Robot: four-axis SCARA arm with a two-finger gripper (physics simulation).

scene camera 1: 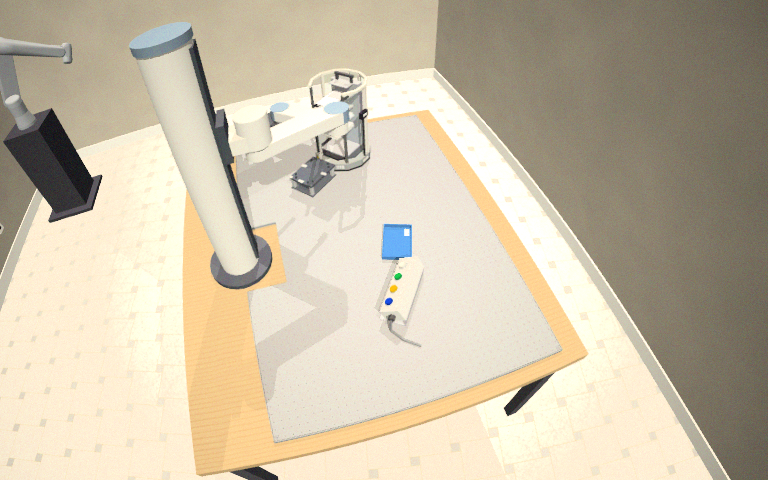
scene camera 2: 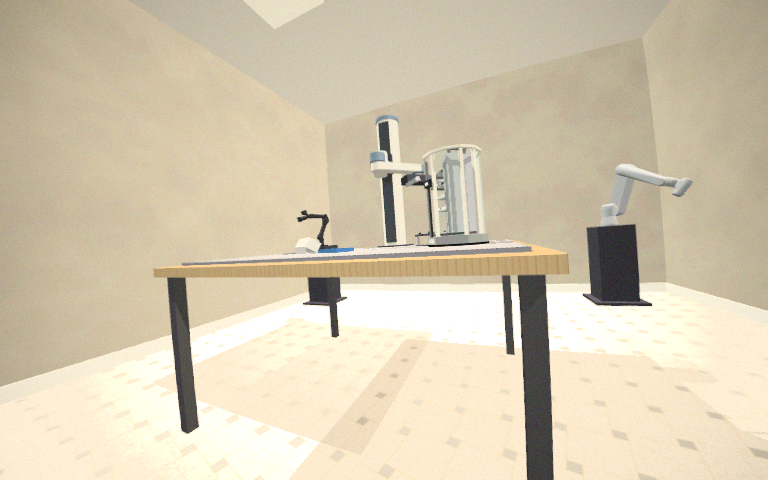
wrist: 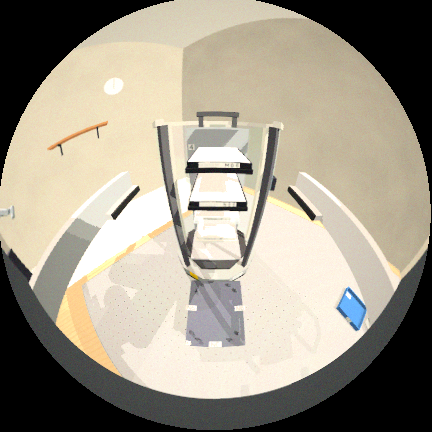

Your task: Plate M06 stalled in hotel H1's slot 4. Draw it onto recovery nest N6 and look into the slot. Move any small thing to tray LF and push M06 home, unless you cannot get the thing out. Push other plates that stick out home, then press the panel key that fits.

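Places are measured from the arm's base along level axes (x back, y up, z left), in centimetres.
Where they show: gripper, fingertip midpoint: [wrist: 213, 175]; arm's base at its link origin: [scene camera 1: 241, 262].
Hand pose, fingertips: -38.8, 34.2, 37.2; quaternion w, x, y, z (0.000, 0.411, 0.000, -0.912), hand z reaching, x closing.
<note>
Each offset is from my fingertips to the centre of the thing, as dx, dy, dz. "spot": to the spot under its first point. Level surfaces: height alone.
My gripper [scene camera 1: 338, 135] [scene camera 2: 416, 180] [wrist: 213, 175] is open and empty, its fingers wide apart in front of hotel H1 @[-13.2, -12.6, +10.4] [scene camera 1: 364, 141] [scene camera 2: 463, 192] [wrist: 272, 150]. In the wrist view, plate M06 @[-9.3, -0.9, +7.2] [wrist: 218, 157] lies level in the upper part of the hotel, beside a mark "4", black labelled edge facing me. Another black-edged plate @[-8.7, -6.3, +6.8] [wrist: 218, 205] lies below it, with paler plates @[-11.1, -16.9, +9.0] [wrist: 216, 231] lower down. Any small thing behind M06 is hidden. Recovery nest N6 @[+3.4, -29.5, -3.7] [scene camera 1: 313, 176] [wrist: 215, 315], dark grey, stands bare before the hotel. The blue tray @[-19.4, -32.1, -47.0] [scene camera 1: 396, 241] [scene camera 2: 342, 249] [wrist: 352, 309] stands apart.
The key panel @[-13.8, -28.8, -69.0] [scene camera 1: 412, 288] [scene camera 2: 306, 245] has green @[-13.4, -26.6, -65.6] [scene camera 1: 398, 276], yellow @[-10.5, -26.6, -69.7] [scene camera 1: 393, 288] and blue @[-7.6, -26.6, -73.8] [scene camera 1: 388, 301] keys and a pale one @[spot: -16.2, -25.9, -61.3] [scene camera 1: 402, 263]; its cable runs onto the mat @[dy -32.9] [scene camera 1: 464, 316]. The hotel's posts flank the plates. Other robot arms stand beyond the table @[dy -34.2] [scene camera 1: 373, 427].
</note>
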